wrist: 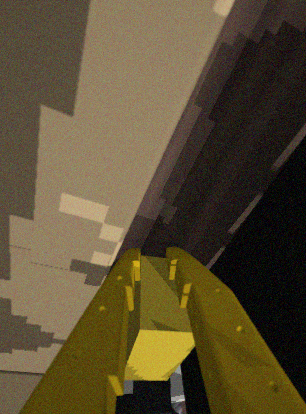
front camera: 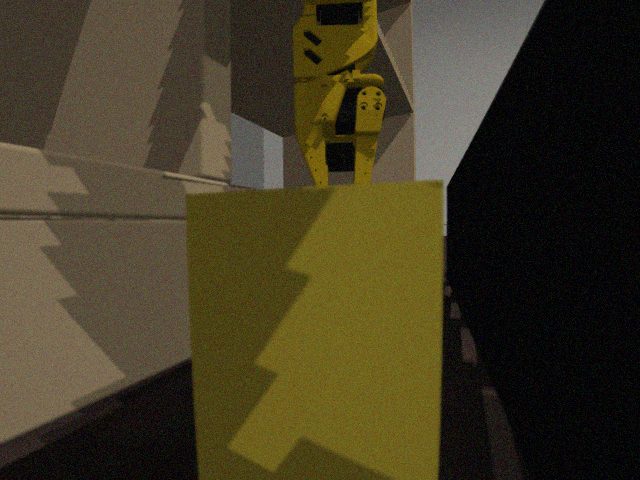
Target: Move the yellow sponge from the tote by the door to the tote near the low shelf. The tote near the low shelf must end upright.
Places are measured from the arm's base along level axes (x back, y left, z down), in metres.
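Pixels of known places: hand, its tool point: (wrist: 140,260).
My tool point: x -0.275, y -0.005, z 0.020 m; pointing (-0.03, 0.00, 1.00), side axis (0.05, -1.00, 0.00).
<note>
Ahead of a thing's pixels: the offset from my tool point to its top centre. "spot": to the spot under its first point. Level surfaces: height alone.
The yellow sponge @(dx +0.129, dy -0.003, dz +0.008 m) (front camera: 330,330) (wrist: 161,352) stands upright, very close before the front camera. In the wrist view it shows between the jaws. My gripper (front camera: 341,179) (wrist: 154,253) points down, its two jaws near each other with a narrow V-shaped gap. It is open a little and holds nothing. In the front view the jaws come down beyond the sponge's top edge, which hides their tips. I cannot tell whether a jaw touches the sponge. Neither tote can be made out with certainty.
A pale beige cabinet-like wall (front camera: 103,289) (wrist: 135,75) runs along the left. A large black body @(spot: dx +0.173, dy -0.037, dz +0.021 m) (front camera: 558,258) (wrist: 270,240) stands close on the right. Dark floor @(dz +0.070 m) (wrist: 225,130) runs between them. A pale panelled structure (front camera: 400,149) stands behind the arm.
</note>
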